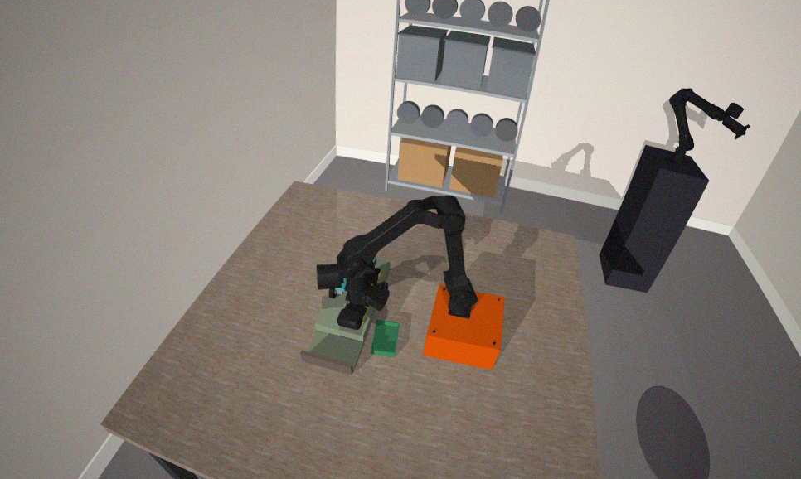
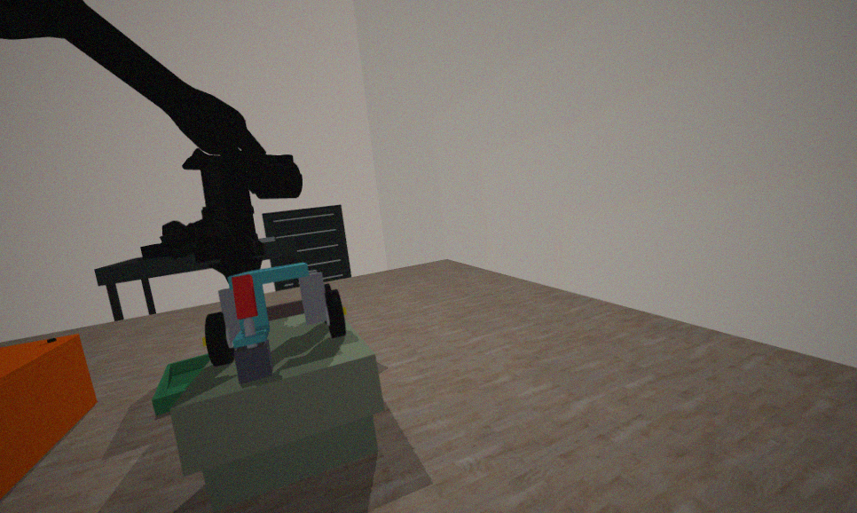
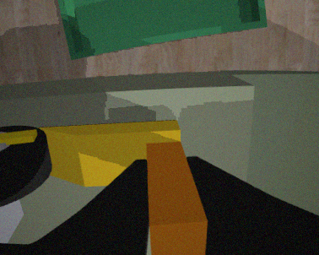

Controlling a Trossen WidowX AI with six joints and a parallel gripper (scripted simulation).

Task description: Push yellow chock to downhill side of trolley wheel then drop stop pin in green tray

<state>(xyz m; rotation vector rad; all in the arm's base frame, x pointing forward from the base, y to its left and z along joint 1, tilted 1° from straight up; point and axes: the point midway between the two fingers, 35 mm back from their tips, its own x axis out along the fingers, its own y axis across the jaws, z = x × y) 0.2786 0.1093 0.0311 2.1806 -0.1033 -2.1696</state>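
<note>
The yellow chock is 20 mm to the right of my gripper tip. The rest, counted from my gripper tip: red-headed stop pin: 220 mm to the right, 40 mm above, 30 mm ahead; ramp block: 110 mm to the right, 50 mm ahead, 40 mm below; blue trolley: 120 mm to the right, 50 mm ahead, 20 mm above.
</note>
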